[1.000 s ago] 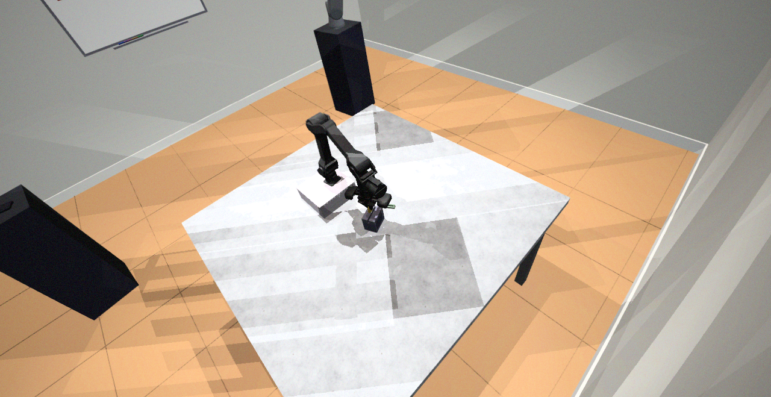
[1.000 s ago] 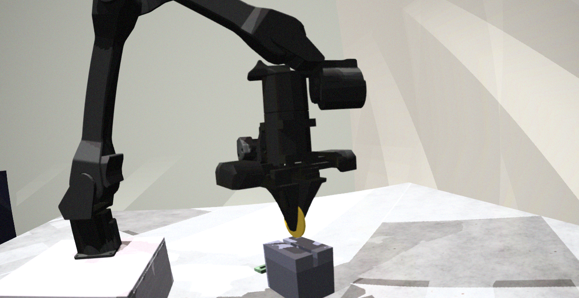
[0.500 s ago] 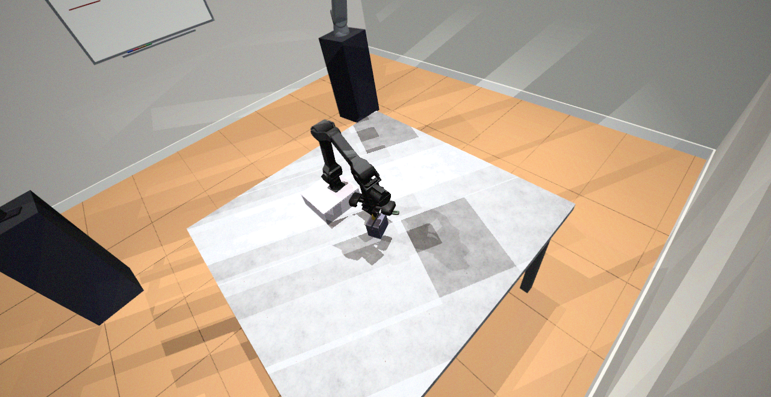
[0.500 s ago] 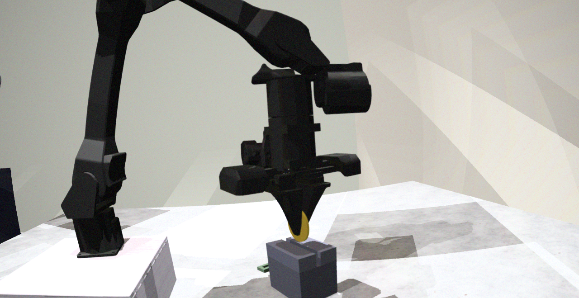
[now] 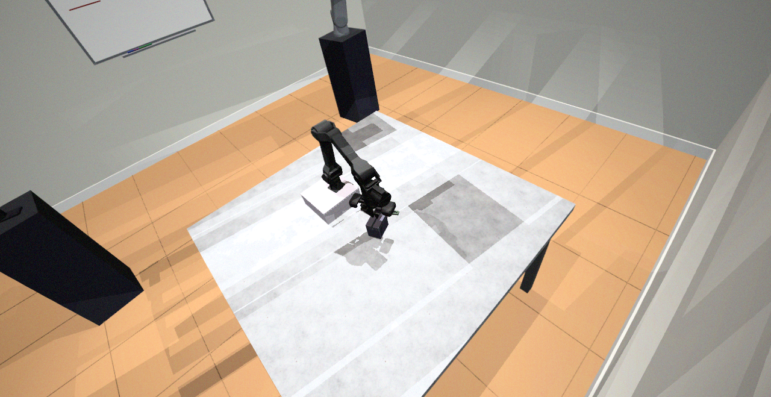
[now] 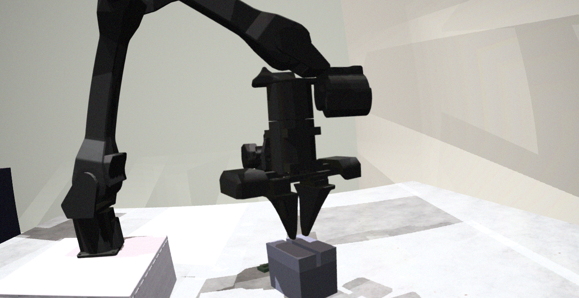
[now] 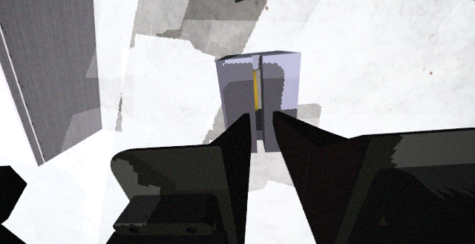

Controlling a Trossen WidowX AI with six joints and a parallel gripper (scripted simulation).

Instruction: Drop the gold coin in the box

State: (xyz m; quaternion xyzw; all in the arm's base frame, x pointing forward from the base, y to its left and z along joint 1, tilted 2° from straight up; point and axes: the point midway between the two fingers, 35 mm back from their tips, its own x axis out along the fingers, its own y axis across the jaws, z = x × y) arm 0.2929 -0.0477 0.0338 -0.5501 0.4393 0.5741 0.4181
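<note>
The coin lies 4 cm below my gripper tip.
</note>
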